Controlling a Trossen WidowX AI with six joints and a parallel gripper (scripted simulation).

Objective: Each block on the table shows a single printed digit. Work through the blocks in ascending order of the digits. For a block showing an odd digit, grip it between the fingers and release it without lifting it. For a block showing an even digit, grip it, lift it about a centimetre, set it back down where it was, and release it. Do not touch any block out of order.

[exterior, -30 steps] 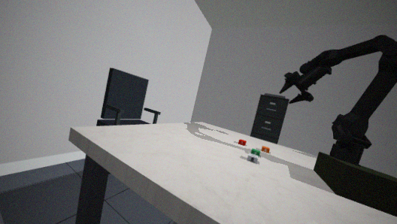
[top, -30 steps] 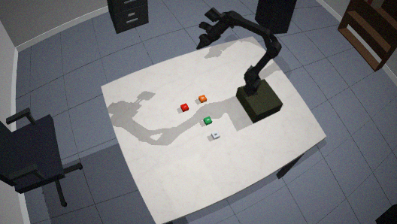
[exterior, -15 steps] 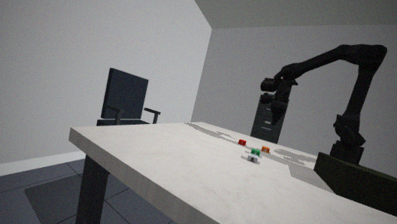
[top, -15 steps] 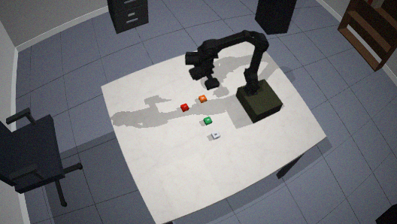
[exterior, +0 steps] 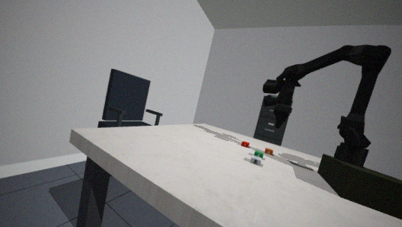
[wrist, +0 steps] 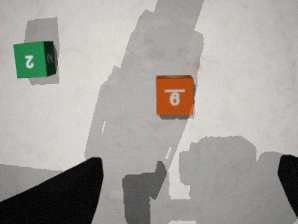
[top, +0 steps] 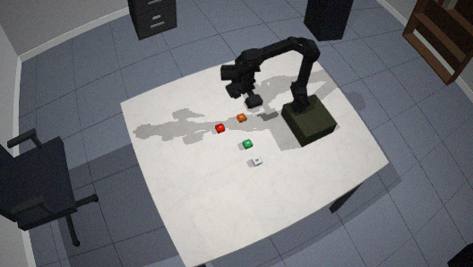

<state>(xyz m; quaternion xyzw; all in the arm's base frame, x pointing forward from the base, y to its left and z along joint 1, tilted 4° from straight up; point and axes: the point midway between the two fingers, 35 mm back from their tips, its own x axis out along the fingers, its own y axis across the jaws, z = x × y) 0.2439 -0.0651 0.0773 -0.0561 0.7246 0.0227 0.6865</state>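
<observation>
Right now my gripper tip is 110 mm short of the red block, 30 mm to the right of it and 120 mm above it. Round my gripper tip: orange block 10 mm ahead, 120 mm below; then white block 20 mm ahead, 230 mm to the left, 120 mm below; then green block 30 mm ahead, 140 mm to the left, 120 mm below.
</observation>
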